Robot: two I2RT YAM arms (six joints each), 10 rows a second.
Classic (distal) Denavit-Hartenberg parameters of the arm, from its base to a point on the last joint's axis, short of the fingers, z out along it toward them. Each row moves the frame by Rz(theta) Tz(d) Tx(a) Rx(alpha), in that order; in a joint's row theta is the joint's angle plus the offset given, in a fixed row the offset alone. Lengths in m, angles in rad.
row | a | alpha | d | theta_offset
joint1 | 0.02 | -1.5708 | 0.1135 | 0
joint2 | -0.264 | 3.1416 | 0 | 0
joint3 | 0.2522 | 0 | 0 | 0.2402
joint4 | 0.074 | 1.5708 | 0 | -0.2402
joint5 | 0 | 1.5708 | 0 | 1.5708
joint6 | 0 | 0 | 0.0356 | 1.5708
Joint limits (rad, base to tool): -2.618..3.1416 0..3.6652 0..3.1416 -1.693..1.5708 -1.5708..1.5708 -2.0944..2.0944
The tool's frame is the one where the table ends.
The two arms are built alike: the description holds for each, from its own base.
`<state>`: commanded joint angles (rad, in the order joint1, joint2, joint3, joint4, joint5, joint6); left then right.
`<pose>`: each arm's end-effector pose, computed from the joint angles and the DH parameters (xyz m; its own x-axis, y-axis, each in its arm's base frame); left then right.
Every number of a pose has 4 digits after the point.
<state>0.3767 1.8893 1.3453 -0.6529 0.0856 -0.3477 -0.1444 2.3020 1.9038 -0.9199 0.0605 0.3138</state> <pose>0.3575 0.1382 0.1869 -0.6989 -0.6415 -0.3163 -0.6122 0.7652 -0.1993 0.4675 -0.0702 0.1643 -0.8624 0.4368 -0.2559 0.4466 0.8945 0.0215</pose>
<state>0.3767 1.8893 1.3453 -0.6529 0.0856 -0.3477 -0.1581 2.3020 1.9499 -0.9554 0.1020 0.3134</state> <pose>0.3575 0.1382 0.1869 -0.6989 -0.6415 -0.3163 -0.6122 0.7652 -0.1993 0.4689 -0.0784 0.1762 -0.8507 0.4462 -0.2779 0.4679 0.8837 -0.0133</pose>
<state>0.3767 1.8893 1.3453 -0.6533 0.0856 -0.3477 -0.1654 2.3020 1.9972 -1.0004 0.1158 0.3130</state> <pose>0.3575 0.1382 0.1869 -0.6990 -0.6416 -0.3159 -0.6123 0.7651 -0.1992 0.4695 -0.0825 0.1882 -0.8459 0.4513 -0.2841 0.4771 0.8785 -0.0253</pose>
